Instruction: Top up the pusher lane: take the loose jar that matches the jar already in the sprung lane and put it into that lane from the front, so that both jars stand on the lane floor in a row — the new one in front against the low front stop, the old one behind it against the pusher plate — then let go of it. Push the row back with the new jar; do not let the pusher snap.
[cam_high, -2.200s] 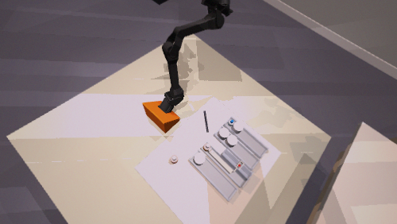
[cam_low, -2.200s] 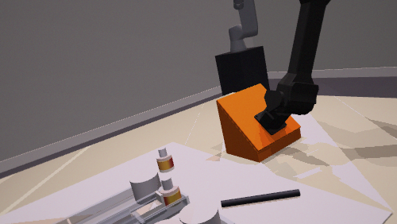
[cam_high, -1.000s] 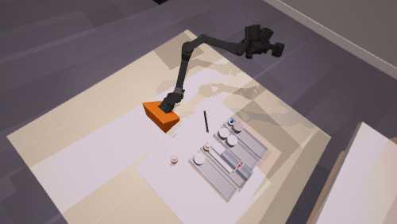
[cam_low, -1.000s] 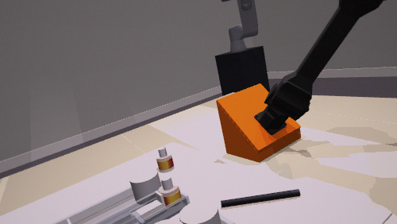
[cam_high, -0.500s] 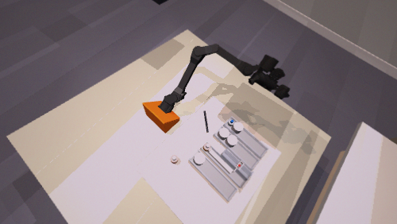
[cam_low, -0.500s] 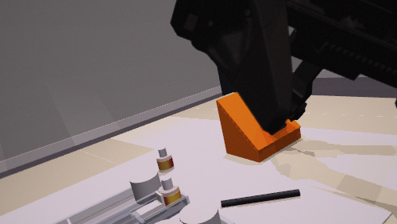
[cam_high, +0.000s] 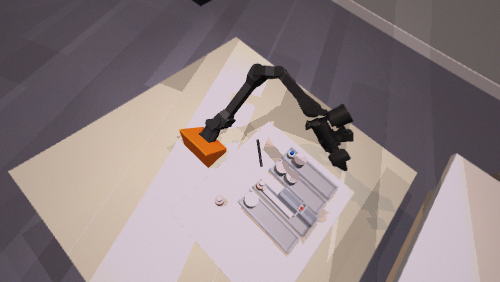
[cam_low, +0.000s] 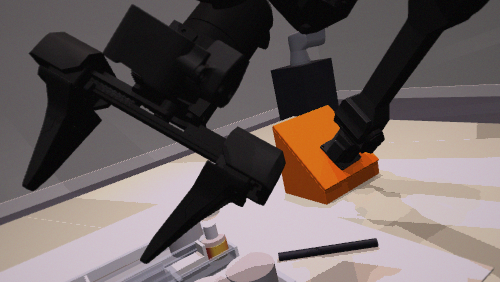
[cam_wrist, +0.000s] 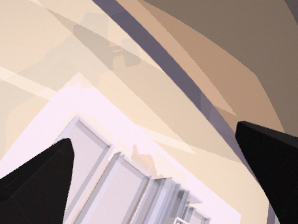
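The black rod is 300 mm behind my gripper tip, 90 mm to the right of it and 210 mm below it. Also, from my gripper tip: lane rack 40 mm behind, 200 mm to the right, 200 mm below.
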